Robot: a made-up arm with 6 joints.
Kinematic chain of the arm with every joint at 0, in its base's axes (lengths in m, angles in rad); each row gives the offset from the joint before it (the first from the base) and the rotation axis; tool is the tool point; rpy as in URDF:
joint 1: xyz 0 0 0.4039 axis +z
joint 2: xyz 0 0 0 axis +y
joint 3: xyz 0.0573 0 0.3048 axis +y
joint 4: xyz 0.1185 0 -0.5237 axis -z
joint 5: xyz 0 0 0 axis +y
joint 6: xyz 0.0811 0 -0.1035 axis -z
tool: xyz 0 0 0 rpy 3.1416 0 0
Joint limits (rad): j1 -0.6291..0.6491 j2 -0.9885..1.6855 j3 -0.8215..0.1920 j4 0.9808..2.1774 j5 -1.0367..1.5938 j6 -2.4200..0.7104
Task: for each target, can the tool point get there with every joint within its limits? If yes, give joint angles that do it. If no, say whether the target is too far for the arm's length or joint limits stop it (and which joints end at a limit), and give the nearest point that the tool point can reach.
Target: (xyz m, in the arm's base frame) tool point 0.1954 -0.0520 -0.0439
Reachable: yes | joints 0.3199 0.9710 -0.6451 1.9482 -0.4705 0.1872
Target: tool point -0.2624 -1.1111 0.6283
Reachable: no: too far | nearest point -0.1997 -0.2706 0.3926 | short by 0.875 m
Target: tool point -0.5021 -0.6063 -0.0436
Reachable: no: joint limits stop it (at a limit: joint 1, joint 2, joint 4) | nearest point -0.2407 -0.2319 0.1018 | short by 0.479 m
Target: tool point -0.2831 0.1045 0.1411
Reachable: yes | joints -0.2476 1.4191 -0.0735 1.2995 0.9193 -1.4941
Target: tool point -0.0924 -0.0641 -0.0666
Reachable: yes | joints 0.4127 1.2283 -0.3583 1.1622 0.4842 -0.0360
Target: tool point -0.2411 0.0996 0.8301
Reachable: no: joint limits stop it (at a limit: joint 1, joint 2, joint 3, joint 4) | nearest point -0.2797 0.0847 0.4389 | short by 0.393 m
